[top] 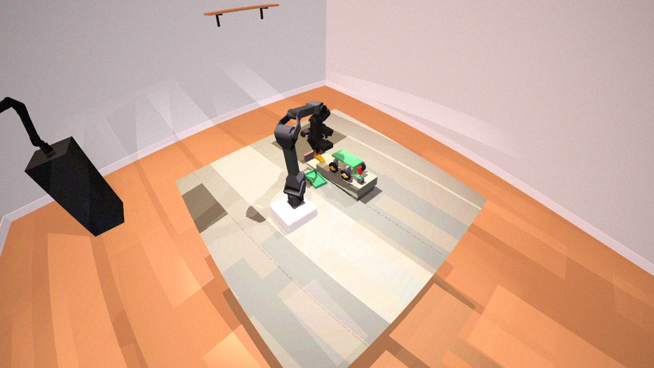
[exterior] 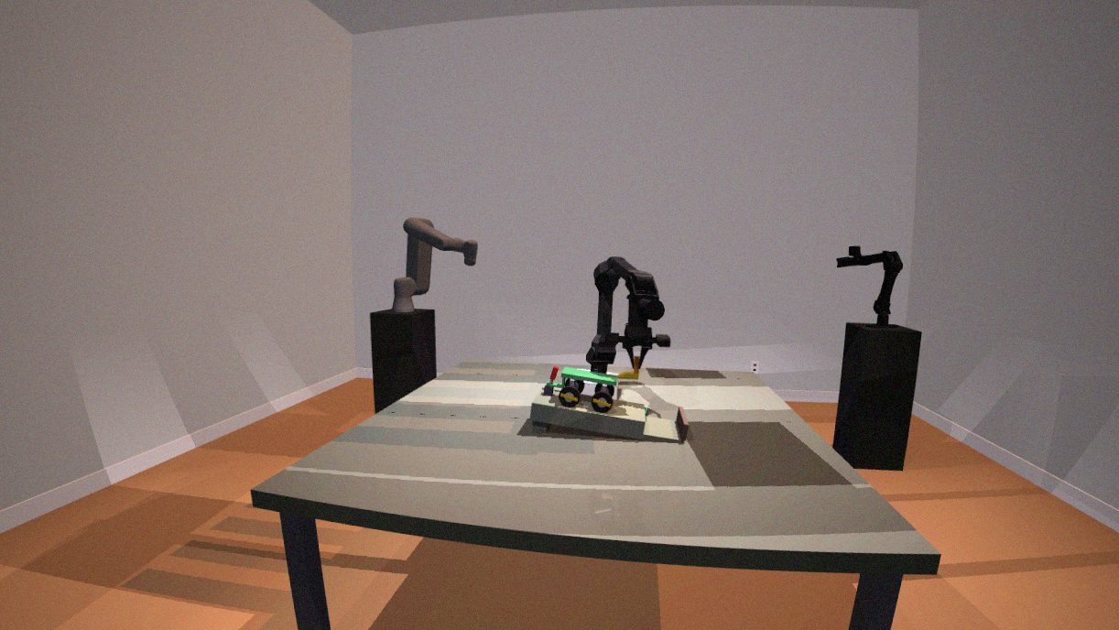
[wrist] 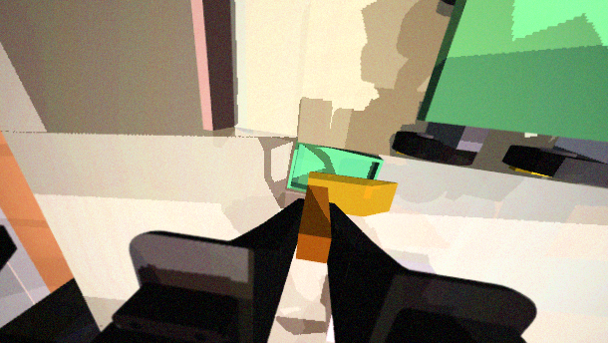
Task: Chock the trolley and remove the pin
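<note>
Right now my gripper tip is 23 cm to the left of the red-headed stop pin, 9 cm short of it and 3 cm above it. Round my gripper tip: green tray: 16 cm below, 3 cm behind, 2 cm to the right; trolley: 13 cm to the right, 10 cm ahead, 4 cm below; yellow chock: 2 cm to the right, 1 cm below.
</note>
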